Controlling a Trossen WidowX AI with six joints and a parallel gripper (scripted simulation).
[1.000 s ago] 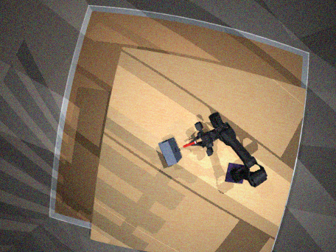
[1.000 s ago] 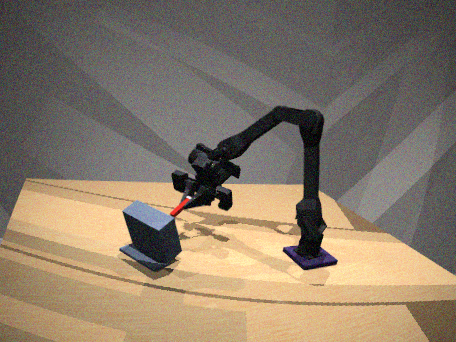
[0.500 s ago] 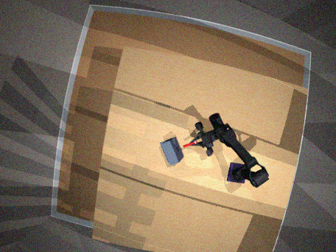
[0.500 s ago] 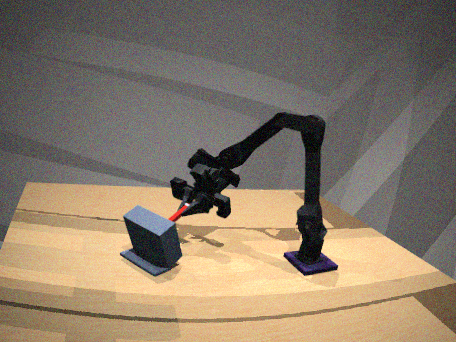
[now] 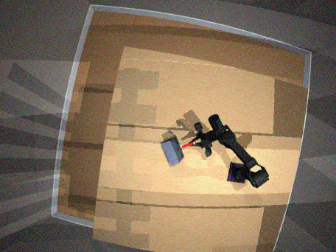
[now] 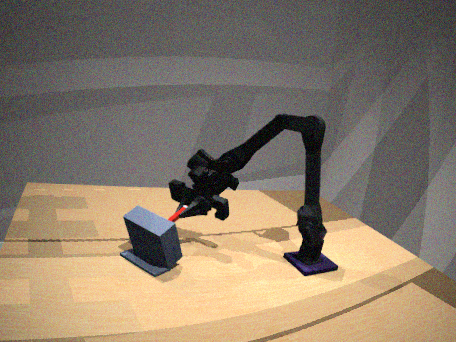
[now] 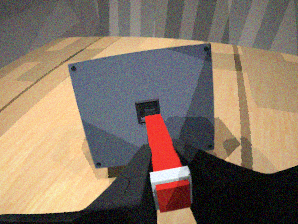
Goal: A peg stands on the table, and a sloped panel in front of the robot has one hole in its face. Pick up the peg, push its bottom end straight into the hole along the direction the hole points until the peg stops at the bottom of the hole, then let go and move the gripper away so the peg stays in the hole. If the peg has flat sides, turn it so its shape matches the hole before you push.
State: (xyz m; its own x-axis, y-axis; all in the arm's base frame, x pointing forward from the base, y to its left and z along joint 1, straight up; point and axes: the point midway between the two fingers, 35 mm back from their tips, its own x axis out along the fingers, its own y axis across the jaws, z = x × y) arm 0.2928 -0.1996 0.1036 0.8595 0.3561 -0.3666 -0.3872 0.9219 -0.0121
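Now: gripper tip 80 mm short of the panel, 40 mm to the right of it and 40 mm above it. Also, from my gripper tip: red peg (10 mm behind, 10 mm to the right, 10 mm above).
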